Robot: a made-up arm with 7 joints.
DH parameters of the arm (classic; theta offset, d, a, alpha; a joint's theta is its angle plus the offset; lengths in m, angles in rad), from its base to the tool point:
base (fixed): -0.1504 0 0.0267 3.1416
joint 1: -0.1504 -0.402 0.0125 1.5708
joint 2: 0 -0.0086 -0.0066 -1.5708
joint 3: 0 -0.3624 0.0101 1.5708
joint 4: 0 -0.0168 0.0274 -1.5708
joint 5: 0 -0.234 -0.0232 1.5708
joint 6: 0 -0.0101 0.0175 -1.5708
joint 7: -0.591 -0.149 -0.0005 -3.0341
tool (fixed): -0.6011 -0.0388 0 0
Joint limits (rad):
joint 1: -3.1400..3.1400
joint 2: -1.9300..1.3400
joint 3: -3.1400..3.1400
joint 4: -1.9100..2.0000
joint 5: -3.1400..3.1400
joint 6: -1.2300..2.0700
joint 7: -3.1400..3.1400
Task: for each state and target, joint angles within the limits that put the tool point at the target. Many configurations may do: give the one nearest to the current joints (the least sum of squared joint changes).
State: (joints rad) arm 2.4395 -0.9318 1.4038 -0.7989 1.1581 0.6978 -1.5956
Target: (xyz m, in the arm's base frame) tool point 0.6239 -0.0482 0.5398
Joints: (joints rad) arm 2.8862 -1.1515 1.4129 -0.9060 1.1713 0.6197 -1.5950
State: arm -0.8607 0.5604 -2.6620 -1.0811 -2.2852 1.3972 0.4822
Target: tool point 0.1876 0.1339 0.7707
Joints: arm -1.1391 0.0165 -2.9317 -1.3608 -2.4561 1.7218 0.4960
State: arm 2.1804 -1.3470 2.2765 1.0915 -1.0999 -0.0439 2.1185
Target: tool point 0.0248 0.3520 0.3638
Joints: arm 2.3995 -0.9974 2.1425 1.9590 -1.0700 0.2596 2.1267
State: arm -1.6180 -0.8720 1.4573 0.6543 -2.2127 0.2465 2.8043
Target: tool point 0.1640 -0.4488 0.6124
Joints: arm -1.0266 -1.0471 1.5459 1.4490 -2.1391 0.3571 2.8097
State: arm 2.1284 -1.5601 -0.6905 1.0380 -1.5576 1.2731 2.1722
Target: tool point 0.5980 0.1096 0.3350
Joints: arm 2.6106 -1.8315 -0.8654 0.6715 -1.6359 0.9638 2.1678
